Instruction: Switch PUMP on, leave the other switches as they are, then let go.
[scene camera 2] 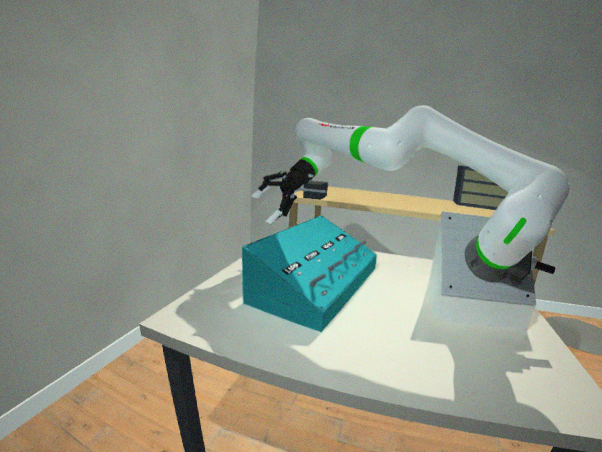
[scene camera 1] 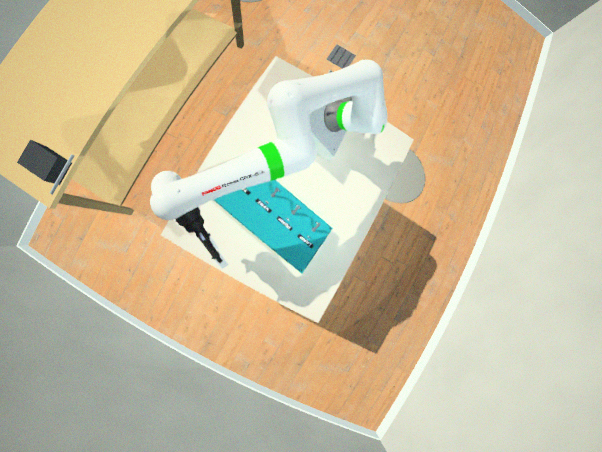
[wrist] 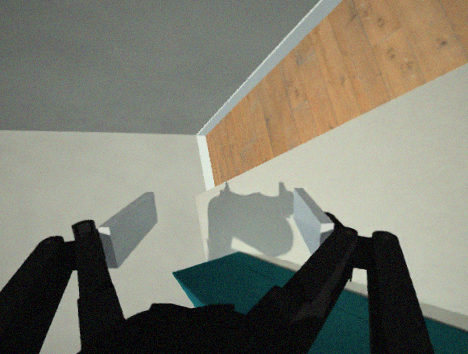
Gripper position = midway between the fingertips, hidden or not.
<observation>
In view: my gripper (scene camera 2: 261, 210) and a teal sloped switch panel (scene camera 2: 278, 270).
My gripper also shows in the wrist view (wrist: 223, 205). The teal sloped switch panel shows as well in scene camera 1 (scene camera 1: 291, 235).
</observation>
